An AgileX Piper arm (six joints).
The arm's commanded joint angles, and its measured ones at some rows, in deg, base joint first. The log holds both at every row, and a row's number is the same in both.
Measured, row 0:
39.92 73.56 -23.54 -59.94 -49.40 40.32
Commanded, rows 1 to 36:
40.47 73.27 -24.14 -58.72 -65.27 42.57
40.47 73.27 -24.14 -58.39 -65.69 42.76
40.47 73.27 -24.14 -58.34 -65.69 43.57
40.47 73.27 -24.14 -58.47 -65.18 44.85
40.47 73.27 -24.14 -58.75 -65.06 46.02
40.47 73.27 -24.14 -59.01 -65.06 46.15
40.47 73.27 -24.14 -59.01 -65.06 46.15
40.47 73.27 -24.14 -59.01 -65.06 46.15
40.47 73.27 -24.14 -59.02 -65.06 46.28
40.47 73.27 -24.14 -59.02 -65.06 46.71
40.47 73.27 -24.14 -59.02 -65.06 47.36
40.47 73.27 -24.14 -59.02 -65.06 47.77
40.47 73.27 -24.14 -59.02 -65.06 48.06
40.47 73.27 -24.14 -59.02 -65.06 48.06
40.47 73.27 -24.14 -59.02 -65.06 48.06
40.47 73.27 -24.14 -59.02 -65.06 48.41
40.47 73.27 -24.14 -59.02 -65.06 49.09
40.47 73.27 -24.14 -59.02 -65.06 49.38
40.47 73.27 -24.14 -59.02 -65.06 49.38
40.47 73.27 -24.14 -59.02 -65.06 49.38
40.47 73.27 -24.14 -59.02 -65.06 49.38
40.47 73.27 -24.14 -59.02 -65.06 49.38
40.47 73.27 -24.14 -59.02 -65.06 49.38
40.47 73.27 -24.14 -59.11 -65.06 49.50
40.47 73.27 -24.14 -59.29 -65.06 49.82
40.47 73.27 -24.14 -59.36 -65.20 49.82
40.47 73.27 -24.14 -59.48 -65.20 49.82
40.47 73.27 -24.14 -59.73 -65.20 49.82
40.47 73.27 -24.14 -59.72 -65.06 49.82
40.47 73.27 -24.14 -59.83 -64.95 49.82
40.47 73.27 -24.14 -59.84 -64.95 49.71
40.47 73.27 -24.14 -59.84 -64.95 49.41
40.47 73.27 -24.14 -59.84 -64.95 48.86
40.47 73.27 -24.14 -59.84 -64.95 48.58
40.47 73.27 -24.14 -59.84 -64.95 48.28
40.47 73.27 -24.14 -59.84 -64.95 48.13
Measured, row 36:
40.48 73.56 -23.93 -59.61 -64.62 49.51
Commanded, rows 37 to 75:
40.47 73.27 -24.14 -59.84 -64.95 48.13
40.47 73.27 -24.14 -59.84 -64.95 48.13
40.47 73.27 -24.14 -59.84 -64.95 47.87
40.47 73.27 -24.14 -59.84 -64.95 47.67
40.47 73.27 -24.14 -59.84 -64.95 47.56
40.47 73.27 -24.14 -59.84 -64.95 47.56
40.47 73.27 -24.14 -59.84 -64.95 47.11
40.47 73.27 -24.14 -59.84 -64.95 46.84
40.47 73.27 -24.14 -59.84 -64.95 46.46
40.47 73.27 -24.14 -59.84 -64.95 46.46
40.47 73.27 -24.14 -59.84 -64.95 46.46
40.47 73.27 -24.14 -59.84 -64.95 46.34
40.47 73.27 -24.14 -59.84 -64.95 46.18
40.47 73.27 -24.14 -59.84 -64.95 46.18
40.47 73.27 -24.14 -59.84 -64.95 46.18
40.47 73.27 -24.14 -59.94 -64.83 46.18
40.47 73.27 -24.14 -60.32 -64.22 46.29
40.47 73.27 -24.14 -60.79 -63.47 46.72
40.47 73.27 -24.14 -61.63 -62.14 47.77
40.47 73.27 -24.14 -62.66 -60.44 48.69
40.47 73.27 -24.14 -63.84 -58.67 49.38
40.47 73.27 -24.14 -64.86 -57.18 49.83
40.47 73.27 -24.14 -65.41 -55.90 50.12
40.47 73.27 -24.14 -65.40 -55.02 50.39
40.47 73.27 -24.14 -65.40 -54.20 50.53
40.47 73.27 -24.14 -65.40 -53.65 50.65
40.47 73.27 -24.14 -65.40 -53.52 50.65
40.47 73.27 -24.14 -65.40 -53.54 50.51
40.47 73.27 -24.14 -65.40 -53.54 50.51
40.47 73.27 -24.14 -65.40 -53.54 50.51
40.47 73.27 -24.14 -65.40 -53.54 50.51
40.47 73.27 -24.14 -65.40 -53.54 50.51
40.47 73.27 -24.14 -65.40 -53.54 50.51
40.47 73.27 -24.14 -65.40 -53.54 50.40
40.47 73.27 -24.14 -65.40 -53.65 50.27
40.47 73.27 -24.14 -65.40 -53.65 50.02
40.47 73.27 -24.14 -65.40 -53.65 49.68
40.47 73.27 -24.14 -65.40 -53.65 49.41
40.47 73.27 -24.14 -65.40 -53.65 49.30
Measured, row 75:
40.48 73.56 -23.93 -65.33 -53.44 50.21
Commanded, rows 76 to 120:
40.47 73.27 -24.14 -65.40 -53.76 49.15
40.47 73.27 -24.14 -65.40 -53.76 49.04
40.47 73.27 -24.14 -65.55 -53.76 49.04
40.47 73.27 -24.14 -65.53 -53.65 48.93
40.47 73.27 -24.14 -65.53 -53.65 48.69
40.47 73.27 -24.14 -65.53 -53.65 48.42
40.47 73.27 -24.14 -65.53 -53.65 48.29
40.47 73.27 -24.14 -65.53 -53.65 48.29
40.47 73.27 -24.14 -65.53 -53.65 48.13
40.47 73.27 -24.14 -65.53 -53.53 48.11
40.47 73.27 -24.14 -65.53 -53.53 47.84
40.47 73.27 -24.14 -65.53 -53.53 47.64
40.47 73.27 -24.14 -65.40 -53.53 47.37
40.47 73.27 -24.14 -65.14 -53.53 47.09
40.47 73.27 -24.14 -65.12 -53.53 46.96
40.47 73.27 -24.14 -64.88 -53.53 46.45
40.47 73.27 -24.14 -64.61 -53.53 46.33
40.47 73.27 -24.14 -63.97 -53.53 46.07
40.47 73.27 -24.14 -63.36 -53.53 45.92
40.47 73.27 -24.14 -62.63 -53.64 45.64
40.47 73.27 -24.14 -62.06 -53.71 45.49
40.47 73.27 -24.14 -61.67 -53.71 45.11
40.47 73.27 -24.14 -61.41 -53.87 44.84
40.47 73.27 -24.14 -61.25 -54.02 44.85
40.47 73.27 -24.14 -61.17 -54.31 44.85
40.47 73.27 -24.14 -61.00 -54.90 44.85
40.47 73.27 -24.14 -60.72 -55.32 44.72
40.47 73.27 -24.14 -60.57 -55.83 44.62
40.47 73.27 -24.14 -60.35 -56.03 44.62
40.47 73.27 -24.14 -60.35 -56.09 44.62
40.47 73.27 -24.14 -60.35 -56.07 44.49
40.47 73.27 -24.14 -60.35 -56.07 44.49
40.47 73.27 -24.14 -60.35 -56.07 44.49
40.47 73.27 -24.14 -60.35 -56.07 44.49
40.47 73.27 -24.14 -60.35 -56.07 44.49
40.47 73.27 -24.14 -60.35 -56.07 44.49
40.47 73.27 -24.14 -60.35 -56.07 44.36
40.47 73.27 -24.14 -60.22 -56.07 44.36
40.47 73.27 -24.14 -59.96 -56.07 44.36
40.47 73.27 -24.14 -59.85 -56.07 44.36
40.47 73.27 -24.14 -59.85 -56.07 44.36
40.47 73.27 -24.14 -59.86 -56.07 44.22
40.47 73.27 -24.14 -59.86 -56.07 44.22
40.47 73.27 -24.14 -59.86 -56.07 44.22
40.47 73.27 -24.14 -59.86 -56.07 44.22
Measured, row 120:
40.48 73.45 -23.82 -61.58 -56.12 44.78
